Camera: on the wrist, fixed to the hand. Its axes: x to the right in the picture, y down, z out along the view.
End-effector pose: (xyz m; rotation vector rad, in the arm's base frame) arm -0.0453 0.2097 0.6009 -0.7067 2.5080 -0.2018
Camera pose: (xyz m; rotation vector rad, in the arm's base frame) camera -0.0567 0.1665 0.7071 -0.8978 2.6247 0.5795
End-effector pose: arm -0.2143 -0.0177 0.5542 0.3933 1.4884 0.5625
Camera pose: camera -0.3033 -0.0856 0.5271 -0.0716 1.2784 1.0057
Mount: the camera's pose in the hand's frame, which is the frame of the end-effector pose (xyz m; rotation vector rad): -0.0163 -0.0609 -0.0964 -0.6034 0.0423 0.0265
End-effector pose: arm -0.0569 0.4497 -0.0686 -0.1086 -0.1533 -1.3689
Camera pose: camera -0.1153 0.4373 -0.1671 -0.5825 0.3012 -1.3530
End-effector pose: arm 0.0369 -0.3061 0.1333 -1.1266 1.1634 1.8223
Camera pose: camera 0.1252 -0.3751 0.1068 -1.4829 0.6549 2.2540
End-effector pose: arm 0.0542 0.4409 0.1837 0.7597 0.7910 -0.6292
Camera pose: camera -0.0371 0.4855 0.1294 0.2303 0.9456 -0.3197
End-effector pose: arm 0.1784 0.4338 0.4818 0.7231 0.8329 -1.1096
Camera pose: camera 0.0968 0.5046 0.4417 0.2504 1.1208 -0.7577
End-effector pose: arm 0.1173 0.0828 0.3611 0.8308 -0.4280 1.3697
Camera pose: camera 0.1544 0.1430 0.2702 0.2987 -0.7720 1.1827
